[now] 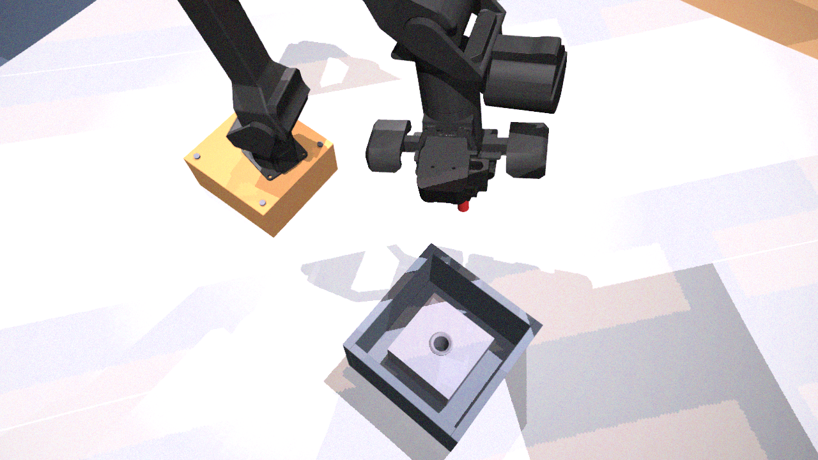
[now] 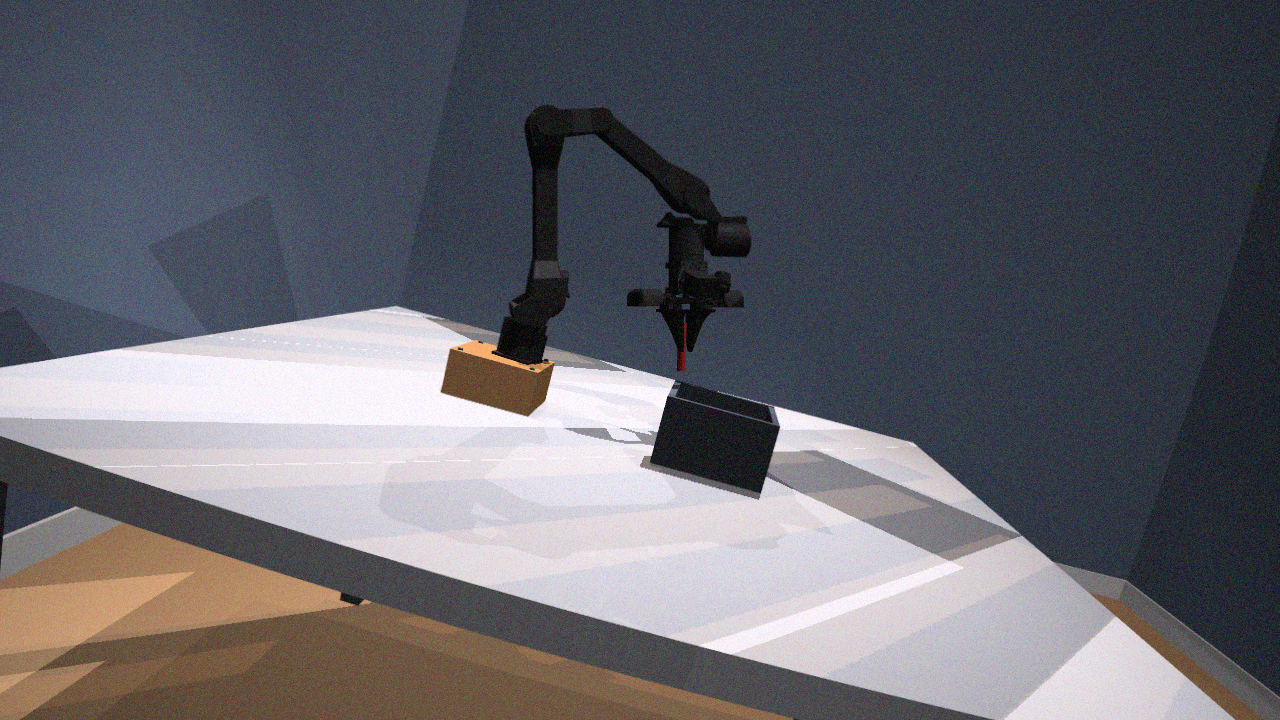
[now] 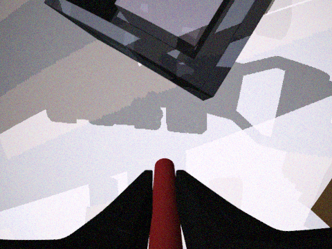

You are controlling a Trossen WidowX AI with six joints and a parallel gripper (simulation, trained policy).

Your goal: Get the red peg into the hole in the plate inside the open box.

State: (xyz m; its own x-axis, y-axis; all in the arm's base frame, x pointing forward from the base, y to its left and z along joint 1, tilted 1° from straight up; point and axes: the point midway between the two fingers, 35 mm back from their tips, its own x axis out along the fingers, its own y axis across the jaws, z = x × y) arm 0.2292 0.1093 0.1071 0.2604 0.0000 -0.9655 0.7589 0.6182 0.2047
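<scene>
The pale plate is 10 cm ahead of my gripper tip, 12 cm to the right of it and 9 cm below it. Round my gripper tip: grey box: 10 cm ahead, 12 cm to the right, 11 cm below; then red peg: 1 cm behind, 1 cm to the left.
</scene>
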